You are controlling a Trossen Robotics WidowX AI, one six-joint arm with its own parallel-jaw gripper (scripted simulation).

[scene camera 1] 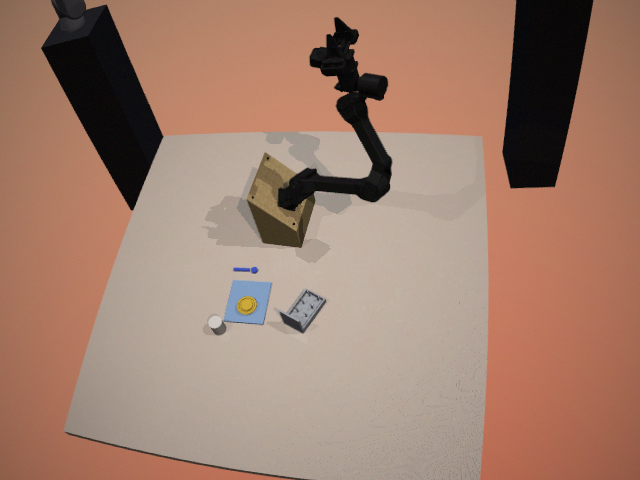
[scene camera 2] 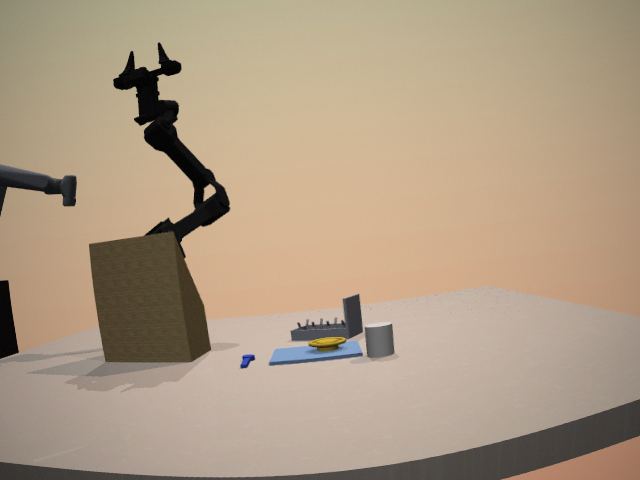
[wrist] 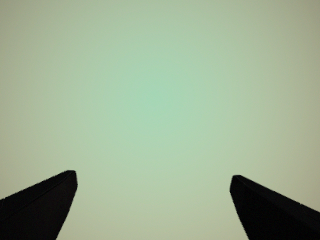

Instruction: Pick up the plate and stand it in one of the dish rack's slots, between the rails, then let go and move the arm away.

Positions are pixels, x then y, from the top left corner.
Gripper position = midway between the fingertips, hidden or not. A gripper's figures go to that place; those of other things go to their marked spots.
Labels:
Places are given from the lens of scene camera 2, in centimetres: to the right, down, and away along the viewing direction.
my gripper (scene camera 2: 145, 46): -46, -51, 127
grey dish rack (scene camera 2: 353, 326): 6, 17, 109
white cup (scene camera 2: 379, 337): 9, 15, 84
The marked spots on the grey dish rack and the white cup are 25 cm apart.

